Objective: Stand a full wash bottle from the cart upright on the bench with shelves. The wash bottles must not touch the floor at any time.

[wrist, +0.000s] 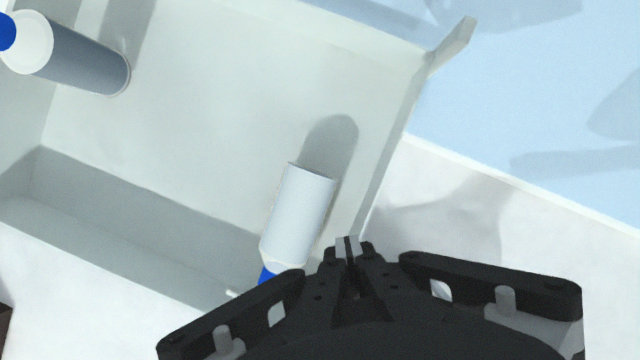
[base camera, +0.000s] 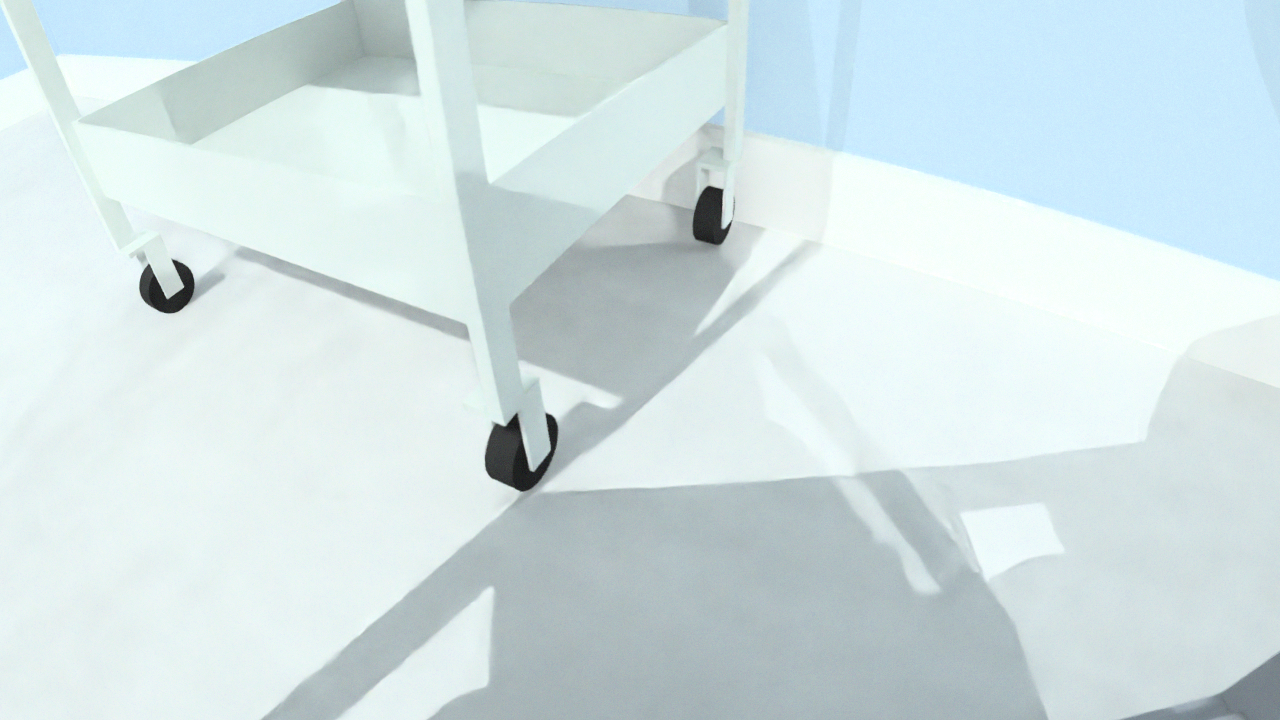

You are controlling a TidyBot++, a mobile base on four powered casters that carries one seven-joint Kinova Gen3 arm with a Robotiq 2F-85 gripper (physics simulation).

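Frame: origin at the arm's base, x ahead, y left, z up, level; centimetres.
Seen in the pictures: gripper, between the fingertips: [wrist: 348, 251].
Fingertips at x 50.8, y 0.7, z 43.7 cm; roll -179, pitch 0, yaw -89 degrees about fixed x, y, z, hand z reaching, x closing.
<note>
A point is followed by its place in that frame.
My gripper [wrist: 348, 251] {y 0.7, x 50.8, z 43.7 cm} is shut and empty, beside the cap end of a pale wash bottle [wrist: 299, 215] {y 5.0, x 51.4, z 32.6 cm} in the wrist view. That bottle is on its side or tilted, its base toward the tray's middle and its blue cap toward the near wall, partly hidden by the gripper. I cannot tell whether it lies flat. A second wash bottle [wrist: 85, 60] {y 24.6, x 70.5, z 33.2 cm} with a white shoulder and blue cap appears upright at the upper left of the same tray. The white cart [base camera: 268, 205] {y 19.8, x 44.2, z -22.6 cm} [wrist: 200, 115] {y 16.3, x 64.3, z 26.6 cm} shows in both views. The bench with shelves does not show.
The cart's lower tray [base camera: 617, 107] {y -0.9, x 48.7, z -20.4 cm} has raised walls, and black casters [base camera: 521, 452] {y 5.5, x 36.3, z -35.8 cm} stand on the floor [base camera: 268, 429] {y 25.7, x 42.4, z -39.6 cm}. A corner post [wrist: 457, 37] {y -9.9, x 64.3, z 38.3 cm} rises at the tray's far right in the wrist view. The blue wall [base camera: 1029, 98] {y -32.5, x 56.4, z -22.1 cm} [wrist: 525, 90] {y -24.0, x 61.4, z 25.0 cm} is behind the cart.
</note>
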